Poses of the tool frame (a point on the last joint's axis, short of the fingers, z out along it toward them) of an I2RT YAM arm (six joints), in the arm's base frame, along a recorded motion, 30 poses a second.
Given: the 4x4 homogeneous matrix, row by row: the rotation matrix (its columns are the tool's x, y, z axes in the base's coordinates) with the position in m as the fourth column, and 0 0 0 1 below. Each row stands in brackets.
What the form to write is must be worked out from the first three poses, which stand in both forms.
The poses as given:
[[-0.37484 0.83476 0.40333 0.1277], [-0.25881 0.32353 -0.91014 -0.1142], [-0.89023 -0.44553 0.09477 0.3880], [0 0 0 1]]
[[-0.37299 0.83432 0.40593 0.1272], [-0.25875 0.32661 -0.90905 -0.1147], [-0.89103 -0.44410 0.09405 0.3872], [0 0 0 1]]
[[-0.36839 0.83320 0.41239 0.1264], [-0.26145 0.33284 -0.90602 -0.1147], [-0.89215 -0.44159 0.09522 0.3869], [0 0 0 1]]
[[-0.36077 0.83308 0.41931 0.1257], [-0.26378 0.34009 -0.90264 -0.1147], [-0.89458 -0.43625 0.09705 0.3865], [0 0 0 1]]
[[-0.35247 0.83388 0.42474 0.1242], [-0.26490 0.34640 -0.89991 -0.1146], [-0.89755 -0.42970 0.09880 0.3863], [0 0 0 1]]
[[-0.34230 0.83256 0.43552 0.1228], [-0.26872 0.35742 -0.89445 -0.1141], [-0.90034 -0.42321 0.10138 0.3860], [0 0 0 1]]
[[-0.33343 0.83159 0.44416 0.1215], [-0.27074 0.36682 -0.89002 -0.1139], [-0.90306 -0.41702 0.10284 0.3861], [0 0 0 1]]
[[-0.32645 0.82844 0.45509 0.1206], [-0.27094 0.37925 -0.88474 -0.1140], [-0.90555 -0.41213 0.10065 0.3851], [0 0 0 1]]
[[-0.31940 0.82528 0.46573 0.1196], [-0.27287 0.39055 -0.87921 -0.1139], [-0.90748 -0.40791 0.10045 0.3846], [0 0 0 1]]
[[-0.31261 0.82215 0.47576 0.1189], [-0.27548 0.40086 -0.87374 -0.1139], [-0.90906 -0.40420 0.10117 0.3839], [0 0 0 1]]
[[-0.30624 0.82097 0.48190 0.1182], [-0.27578 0.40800 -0.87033 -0.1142], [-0.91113 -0.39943 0.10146 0.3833], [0 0 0 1]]
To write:
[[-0.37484 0.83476 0.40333 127.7], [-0.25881 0.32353 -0.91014 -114.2], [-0.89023 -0.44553 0.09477 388.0], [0 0 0 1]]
[[-0.37299 0.83432 0.40593 127.2], [-0.25875 0.32661 -0.90905 -114.7], [-0.89103 -0.44410 0.09405 387.2], [0 0 0 1]]
[[-0.36839 0.83320 0.41239 126.4], [-0.26145 0.33284 -0.90602 -114.7], [-0.89215 -0.44159 0.09522 386.9], [0 0 0 1]]
[[-0.36077 0.83308 0.41931 125.7], [-0.26378 0.34009 -0.90264 -114.7], [-0.89458 -0.43625 0.09705 386.5], [0 0 0 1]]
[[-0.35247 0.83388 0.42474 124.2], [-0.26490 0.34640 -0.89991 -114.6], [-0.89755 -0.42970 0.09880 386.3], [0 0 0 1]]
[[-0.34230 0.83256 0.43552 122.8], [-0.26872 0.35742 -0.89445 -114.1], [-0.90034 -0.42321 0.10138 386.0], [0 0 0 1]]
[[-0.33343 0.83159 0.44416 121.5], [-0.27074 0.36682 -0.89002 -113.9], [-0.90306 -0.41702 0.10284 386.1], [0 0 0 1]]
[[-0.32645 0.82844 0.45509 120.6], [-0.27094 0.37925 -0.88474 -114.0], [-0.90555 -0.41213 0.10065 385.1], [0 0 0 1]]
[[-0.31940 0.82528 0.46573 119.6], [-0.27287 0.39055 -0.87921 -113.9], [-0.90748 -0.40791 0.10045 384.6], [0 0 0 1]]
[[-0.31261 0.82215 0.47576 118.9], [-0.27548 0.40086 -0.87374 -113.9], [-0.90906 -0.40420 0.10117 383.9], [0 0 0 1]]
[[-0.30624 0.82097 0.48190 118.2], [-0.27578 0.40800 -0.87033 -114.2], [-0.91113 -0.39943 0.10146 383.3], [0 0 0 1]]

